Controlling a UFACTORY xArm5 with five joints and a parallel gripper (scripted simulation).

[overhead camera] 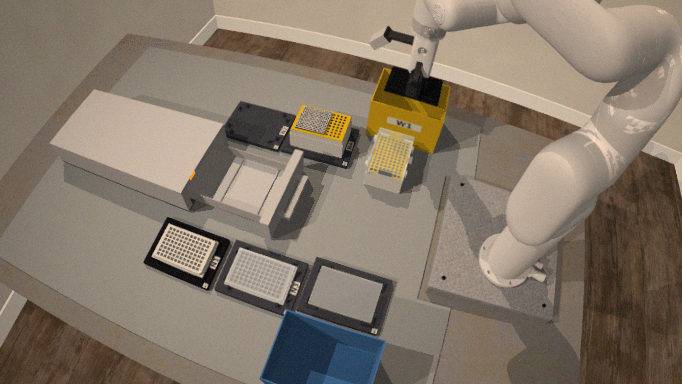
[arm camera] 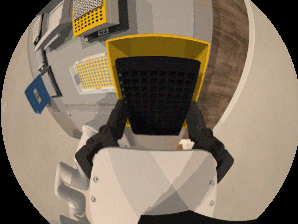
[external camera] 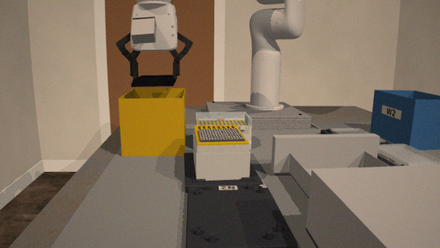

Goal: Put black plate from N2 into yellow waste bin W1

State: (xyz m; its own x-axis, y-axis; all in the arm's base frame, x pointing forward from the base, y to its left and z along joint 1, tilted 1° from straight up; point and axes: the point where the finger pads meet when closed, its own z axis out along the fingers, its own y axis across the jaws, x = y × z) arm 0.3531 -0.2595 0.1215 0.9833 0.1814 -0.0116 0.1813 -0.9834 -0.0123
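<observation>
Right now my hand is 1 cm above the black plate. Also, from my hand: work nest N2: 32 cm ahead, 19 cm to the left, 15 cm below; yellow-topped tip box: 15 cm to the left, 15 cm ahead, 11 cm below; yellow waste bin W1: 12 cm below.
</observation>
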